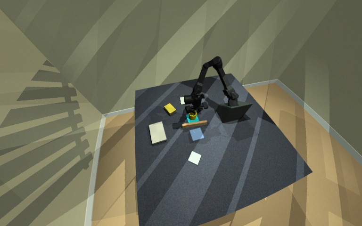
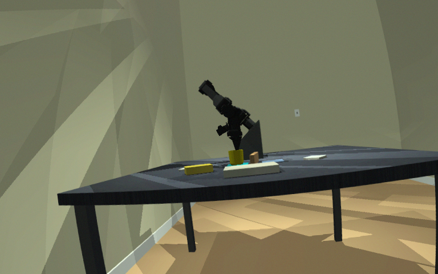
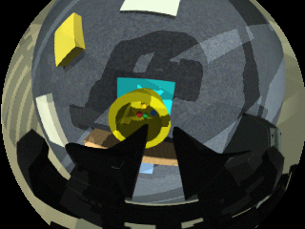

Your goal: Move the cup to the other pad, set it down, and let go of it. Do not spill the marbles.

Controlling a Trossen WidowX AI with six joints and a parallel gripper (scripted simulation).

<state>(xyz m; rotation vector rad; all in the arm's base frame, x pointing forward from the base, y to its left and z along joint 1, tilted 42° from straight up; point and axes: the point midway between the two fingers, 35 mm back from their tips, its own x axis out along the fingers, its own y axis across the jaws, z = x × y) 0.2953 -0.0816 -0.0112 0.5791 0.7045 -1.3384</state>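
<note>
Right now the yellow cup is 30 mm below my gripper tip and 20 mm ahead of it. Also, from my gripper tip: wooden bar 90 mm to the left, 50 mm below, 30 mm ahead; then cyan pad 80 mm below, 30 mm ahead; then red marble 50 mm below, 30 mm ahead, 10 mm to the left.
</note>
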